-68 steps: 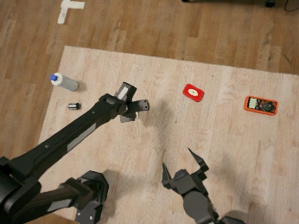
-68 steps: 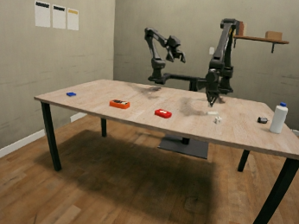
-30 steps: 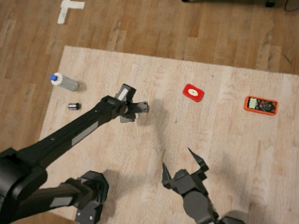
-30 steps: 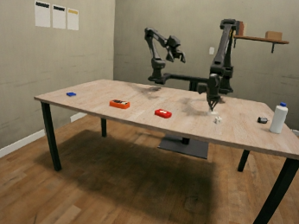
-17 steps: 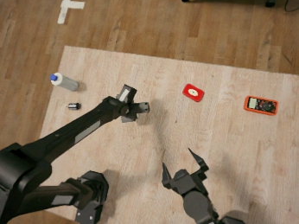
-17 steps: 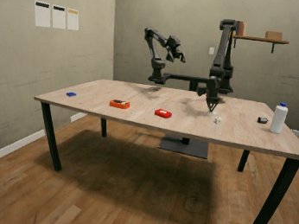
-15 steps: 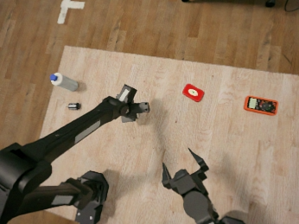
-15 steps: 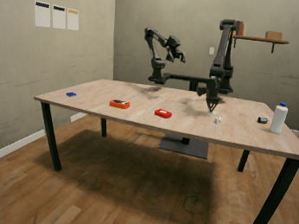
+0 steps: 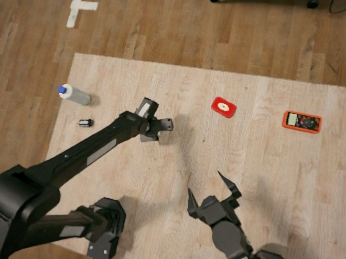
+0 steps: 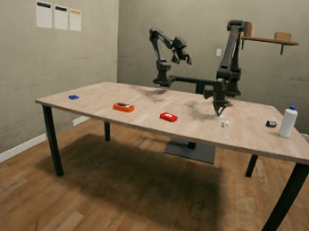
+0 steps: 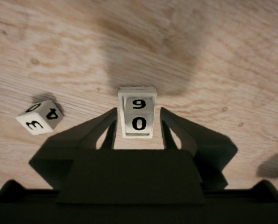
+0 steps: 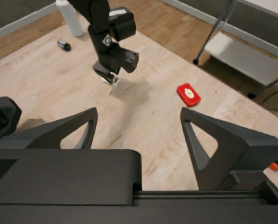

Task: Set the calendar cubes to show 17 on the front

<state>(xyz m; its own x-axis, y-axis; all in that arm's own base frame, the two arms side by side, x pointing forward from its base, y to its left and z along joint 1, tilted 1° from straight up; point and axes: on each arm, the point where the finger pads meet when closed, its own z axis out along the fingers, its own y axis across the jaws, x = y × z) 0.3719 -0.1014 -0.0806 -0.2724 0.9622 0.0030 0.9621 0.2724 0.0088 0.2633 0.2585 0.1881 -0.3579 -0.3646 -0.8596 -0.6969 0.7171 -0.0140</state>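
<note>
Now: the white tray 10 mm behind my left hand, 20 mm to the left of it and 20 mm below it. From my left hand the other things lie so: blue item (180 mm ahead, 1040 mm to the right, 20 mm below); red flat object (150 mm ahead, 260 mm to the right, 20 mm below).
</note>
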